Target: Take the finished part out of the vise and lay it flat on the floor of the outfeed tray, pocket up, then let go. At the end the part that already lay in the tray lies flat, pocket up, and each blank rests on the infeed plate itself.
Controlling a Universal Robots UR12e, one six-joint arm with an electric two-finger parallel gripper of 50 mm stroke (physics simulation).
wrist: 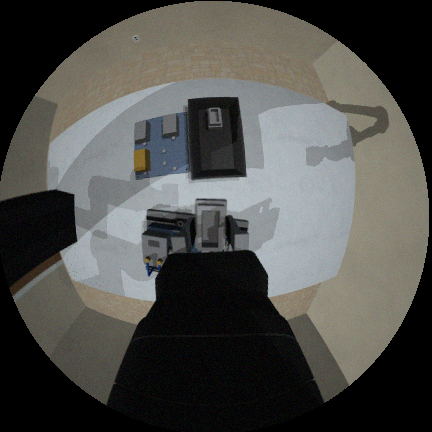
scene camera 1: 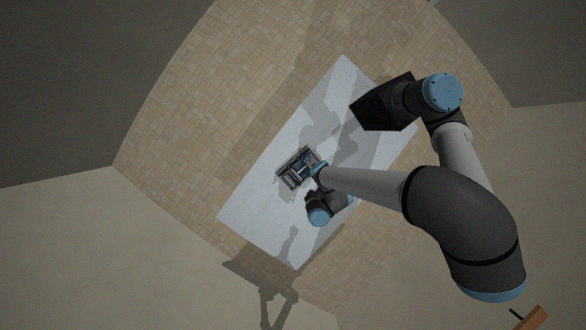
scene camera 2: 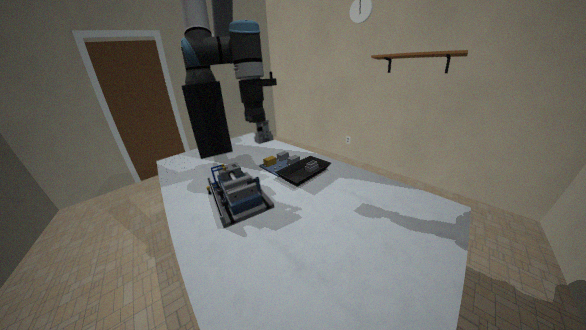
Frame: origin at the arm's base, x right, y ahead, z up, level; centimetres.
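Seen in the pictures: gripper, fingertip midpoint: (wrist: 210, 224) (scene camera 2: 263, 136); arm's base at its link origin: (scene camera 1: 405, 100) (scene camera 2: 201, 83).
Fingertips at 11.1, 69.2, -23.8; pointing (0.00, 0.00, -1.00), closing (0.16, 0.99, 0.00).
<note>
Offsets run from my fingertips to a thing's top centre, as dx, dy, dz. "*": to the spot under its first point. Level surfaces: height alone.
My gripper (scene camera 2: 263, 136) (wrist: 210, 224) is shut on the finished part {+0.0, +0.0, +1.9} (wrist: 210, 220), a grey block with its pocket facing up. It holds the part well above the table, clear of the vise {+11.8, -7.5, -13.3} (scene camera 1: 298, 170) (scene camera 2: 241, 194) (wrist: 155, 244). The black outfeed tray (scene camera 2: 295, 174) (wrist: 241, 150) holds another grey part {-23.0, +5.9, -18.5} (scene camera 2: 312, 165) (wrist: 214, 116), flat with pocket up, near its far end. Beside the tray is the blue infeed plate {-20.0, -11.0, -22.4} (wrist: 176, 156) with two grey blanks {-25.2, -15.1, -18.8} (wrist: 142, 131) {-23.9, -6.2, -18.8} (wrist: 170, 125) and a yellow blank {-16.1, -16.5, -18.8} (scene camera 2: 269, 161) (wrist: 141, 160). Whether each blank touches the plate is too small to tell.
Small pegs {* -16.8, -9.6, -21.8} (wrist: 164, 151) stand on the infeed plate. Blue bent pipes {* +14.0, -16.2, -12.5} (scene camera 2: 216, 171) (wrist: 149, 270) rise at one end of the vise. The robot's black pedestal (scene camera 1: 382, 107) (scene camera 2: 207, 120) stands on the table {dz -23.2} (scene camera 1: 255, 220). In scene camera 1 the arm covers the tray.
</note>
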